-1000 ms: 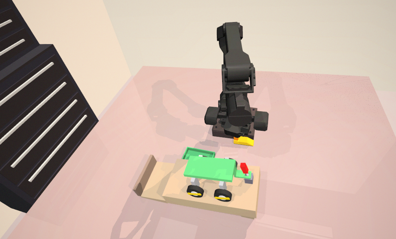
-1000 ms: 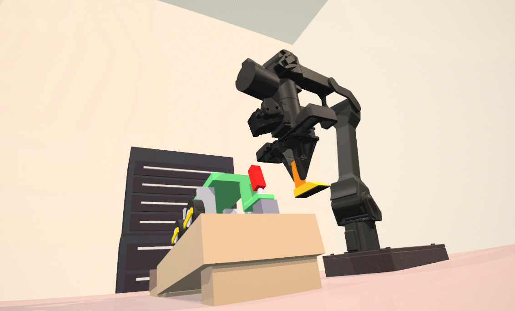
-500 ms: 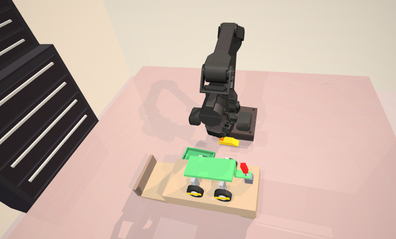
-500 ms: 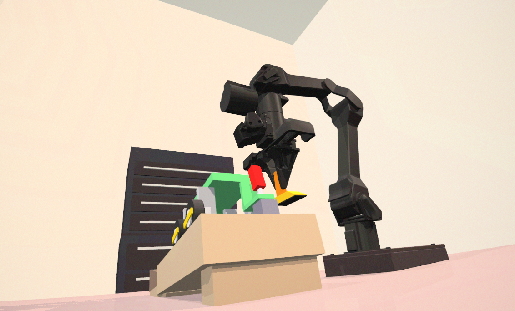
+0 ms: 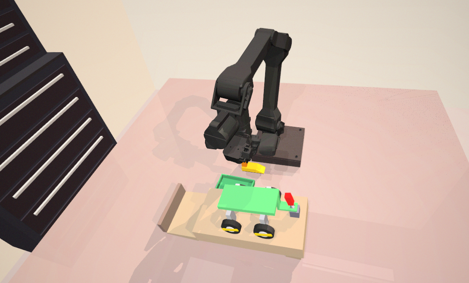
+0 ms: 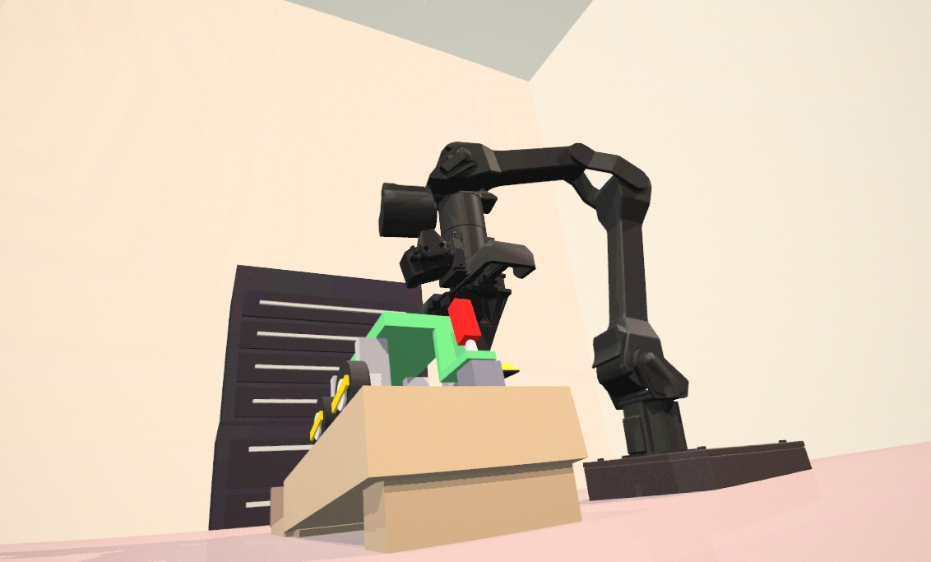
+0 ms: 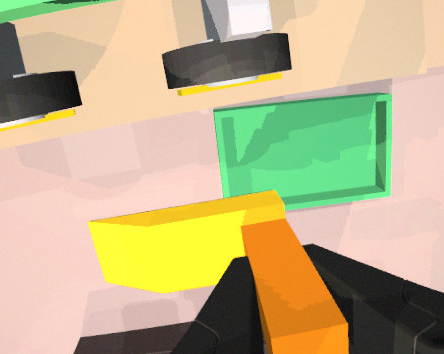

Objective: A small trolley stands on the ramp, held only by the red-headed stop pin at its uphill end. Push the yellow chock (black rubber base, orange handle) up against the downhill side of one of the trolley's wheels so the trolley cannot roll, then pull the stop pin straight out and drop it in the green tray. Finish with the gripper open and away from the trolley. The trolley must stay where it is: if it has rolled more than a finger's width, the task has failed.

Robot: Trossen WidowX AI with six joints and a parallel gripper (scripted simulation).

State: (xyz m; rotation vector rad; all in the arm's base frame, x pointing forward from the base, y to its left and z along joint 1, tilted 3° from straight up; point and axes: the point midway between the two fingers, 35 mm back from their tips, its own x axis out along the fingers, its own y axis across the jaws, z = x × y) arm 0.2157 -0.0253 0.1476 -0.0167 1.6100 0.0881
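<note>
My gripper tip is 15 cm to the right of the red-headed stop pin, 8 cm short of it and 3 cm above it. Round my gripper tip: yellow chock: 2 cm to the left, 1 cm below; then tan ramp: 11 cm below, 11 cm ahead, 4 cm to the left; then green trolley: 11 cm ahead, 5 cm to the left, 5 cm below.
</note>
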